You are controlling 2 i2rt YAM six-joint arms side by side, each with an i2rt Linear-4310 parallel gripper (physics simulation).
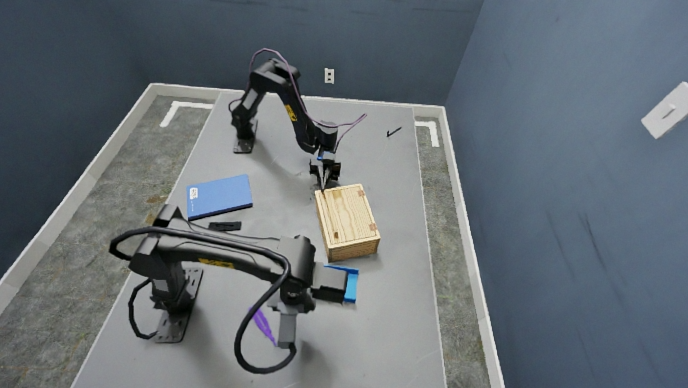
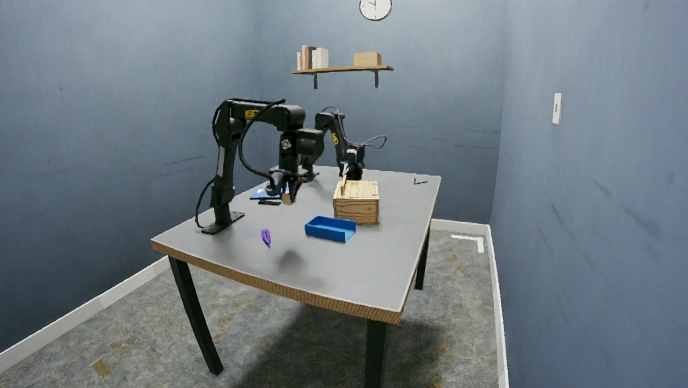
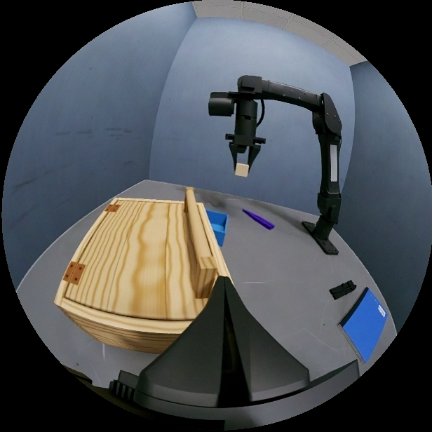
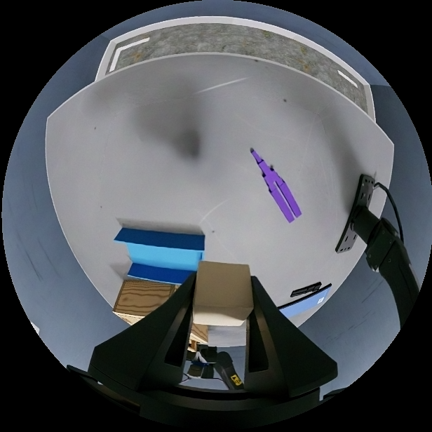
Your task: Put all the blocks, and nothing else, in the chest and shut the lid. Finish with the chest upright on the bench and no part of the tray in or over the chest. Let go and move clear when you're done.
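Places are measured from the left arm's base along level axes (x ahead, y left, z up), in centimetres.
Where they show: left gripper, fingertip midpoint: (image 1: 322, 191) (image 2: 342, 176); right gripper, fingertip midpoint: (image 1: 291, 305) (image 2: 287, 201); left arm's base, origin of the base link: (image 1: 246, 135) (image 2: 307, 177); right arm's base, origin of the base link: (image 1: 181, 303) (image 2: 224, 223).
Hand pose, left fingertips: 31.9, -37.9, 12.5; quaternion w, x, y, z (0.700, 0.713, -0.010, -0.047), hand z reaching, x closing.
Each offset is from my left fingertips to the top centre of the thing, as dx, dy, dz.
The wooden chest (image 1: 350, 220) (image 2: 356, 211) (image 3: 140, 260) (image 4: 145, 297) stands upright with its hinged lid down; its inside is hidden. A raised handle bar (image 3: 198, 232) runs along the lid's edge opposite the hinges. My left gripper (image 1: 323, 189) (image 3: 221, 281) is shut and empty, its tips close by one end of the handle; I cannot tell if they touch. My right gripper (image 2: 288, 197) (image 3: 241, 171) (image 4: 223, 280) is shut on a pale wooden block (image 3: 242, 170) (image 4: 223, 300), high above the bench. The blue tray @[+3.0, -25.6, -8.8] (image 1: 352, 289) (image 2: 325, 230) (image 3: 218, 227) (image 4: 162, 255) lies beside the chest, apart from my right gripper.
A purple tool @[-15.6, -36.4, -11.5] (image 1: 263, 325) (image 2: 266, 237) (image 3: 259, 219) (image 4: 281, 194) lies near the right arm's base. A blue book @[-36.2, +6.7, -11.7] (image 1: 220, 196) (image 3: 365, 325) and a black object @[-31.9, -5.5, -10.8] (image 1: 225, 226) (image 3: 343, 289) lie between the arm bases. A small black item @[+30.4, +41.5, -9.3] (image 1: 394, 132) (image 2: 420, 182) lies near the far edge.
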